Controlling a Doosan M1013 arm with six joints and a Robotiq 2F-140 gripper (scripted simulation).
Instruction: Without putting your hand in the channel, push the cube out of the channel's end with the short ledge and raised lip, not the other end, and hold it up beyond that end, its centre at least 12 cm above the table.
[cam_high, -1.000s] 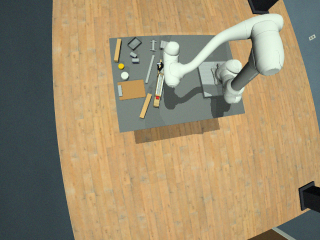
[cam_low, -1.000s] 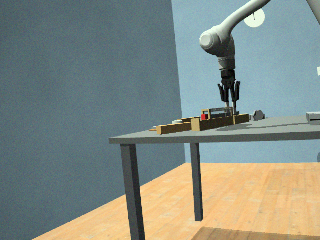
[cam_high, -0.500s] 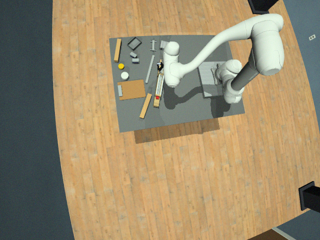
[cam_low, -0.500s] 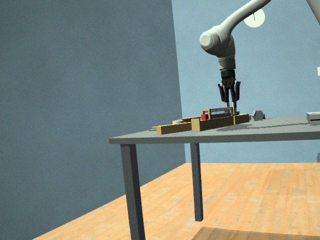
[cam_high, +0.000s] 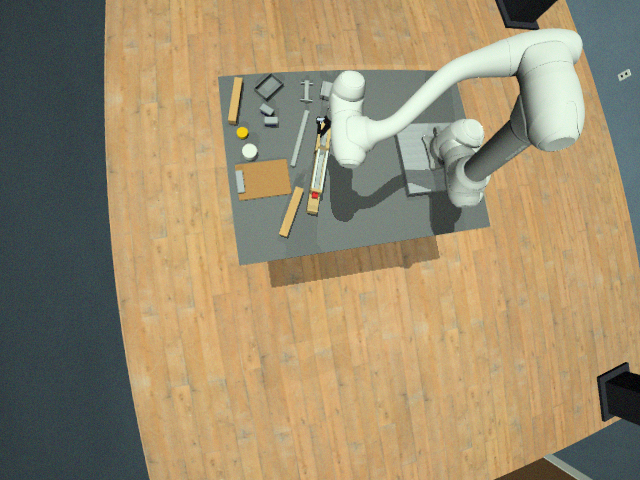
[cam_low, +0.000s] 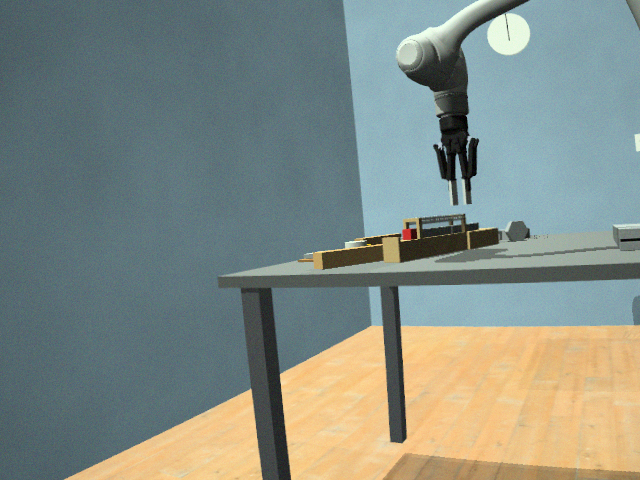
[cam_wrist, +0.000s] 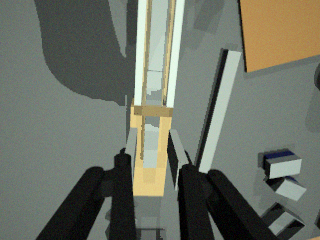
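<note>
Right now the red cube is 80 mm ahead of my hand, 220 mm to the left of it and 90 mm below it. The rest, counted from my hand: wooden bar (190 mm ahead, 270 mm to the left, 130 mm below); then white disc (330 mm ahead, 30 mm to the right, 130 mm below); then long grey bar (90 mm ahead, 70 mm to the right, 140 mm below).
</note>
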